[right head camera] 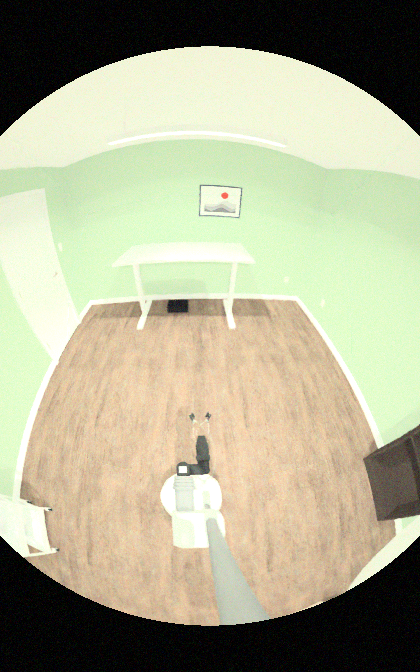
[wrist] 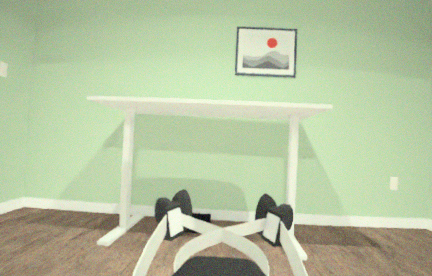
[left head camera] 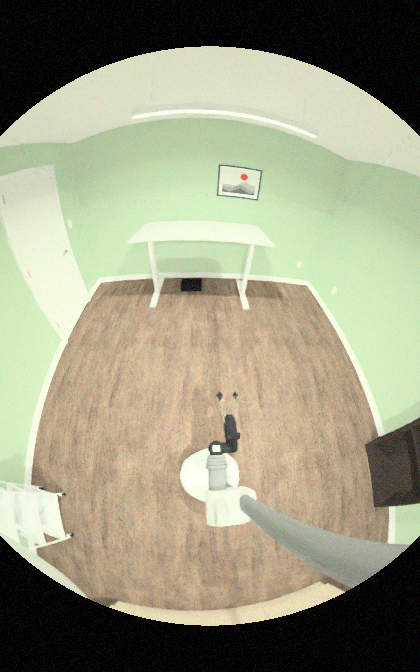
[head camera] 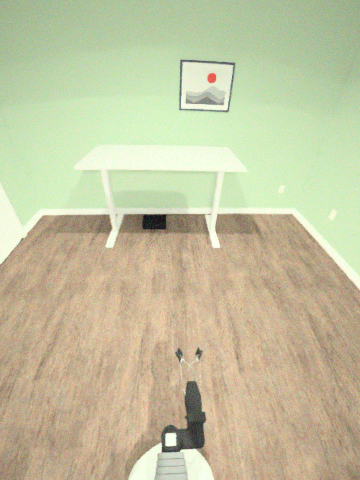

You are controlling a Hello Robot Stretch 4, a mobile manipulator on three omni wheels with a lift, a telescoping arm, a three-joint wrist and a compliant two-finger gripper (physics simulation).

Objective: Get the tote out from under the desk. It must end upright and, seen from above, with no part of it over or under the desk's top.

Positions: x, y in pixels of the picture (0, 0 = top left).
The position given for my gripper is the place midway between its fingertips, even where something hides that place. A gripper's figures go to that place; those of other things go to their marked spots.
Scene:
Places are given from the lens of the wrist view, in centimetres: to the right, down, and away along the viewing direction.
my gripper (wrist: 223, 207): 1, 7, 25
white desk (wrist: 294, 112): 54, -18, 184

